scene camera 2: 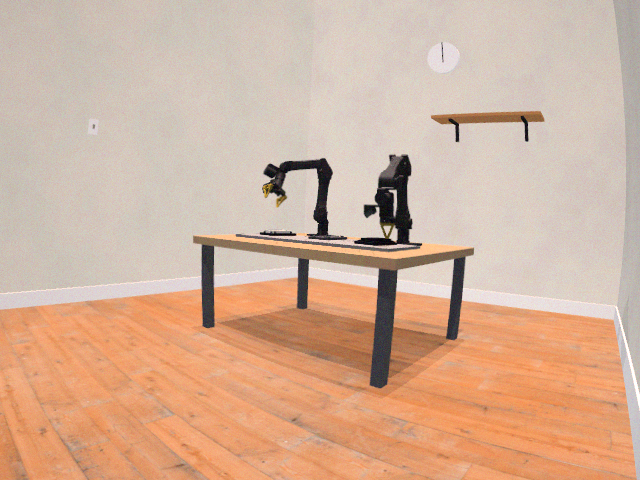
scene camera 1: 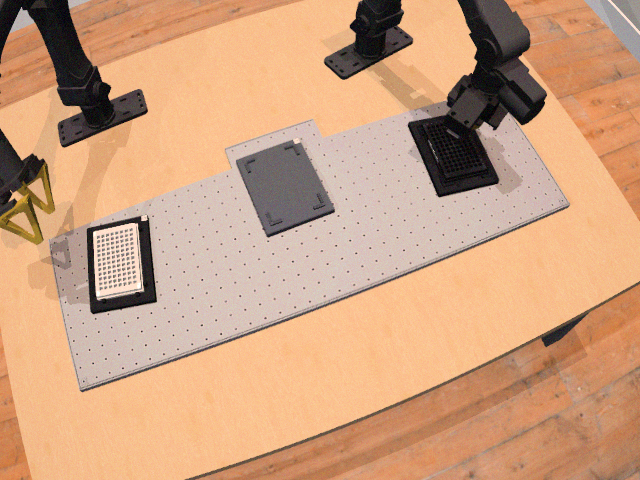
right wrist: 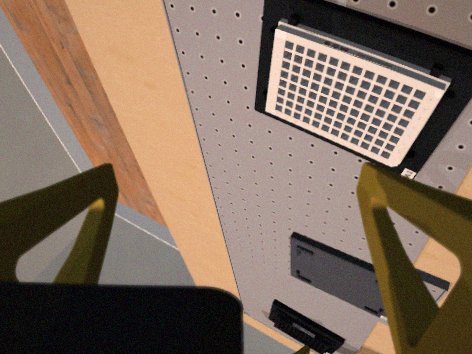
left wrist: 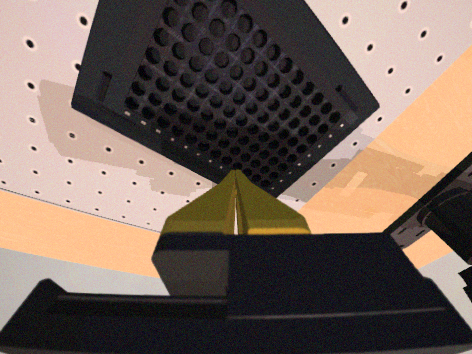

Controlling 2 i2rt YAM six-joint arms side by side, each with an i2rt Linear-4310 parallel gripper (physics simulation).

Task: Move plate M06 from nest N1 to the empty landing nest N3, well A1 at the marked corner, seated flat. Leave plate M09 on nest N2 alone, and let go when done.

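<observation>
Black well plate M06 (scene camera 1: 459, 149) (left wrist: 225, 85) lies on black nest N1 (scene camera 1: 467, 184) (left wrist: 117, 50) at the right of scene camera 1. My left gripper (scene camera 2: 387, 236) (left wrist: 235, 177) is shut with its fingertips together and nothing between them, above the plate's near end in the left wrist view. In scene camera 1 its fingers are mostly hidden by the wrist. Grey nest N3 (scene camera 1: 285, 186) (right wrist: 335, 277) is empty, with a white mark (scene camera 1: 296, 140) at one corner. My right gripper (scene camera 1: 46, 226) (scene camera 2: 271, 201) (right wrist: 237, 176) is open and empty, raised near the left end.
White plate M09 (scene camera 1: 117, 260) (right wrist: 350, 100) sits on black nest N2 (scene camera 1: 148, 268) at the left end of the perforated board (scene camera 1: 237, 268). The right gripper is close to it in the picture. The arms' base plates (scene camera 1: 341, 67) (scene camera 1: 72, 131) stand behind the board.
</observation>
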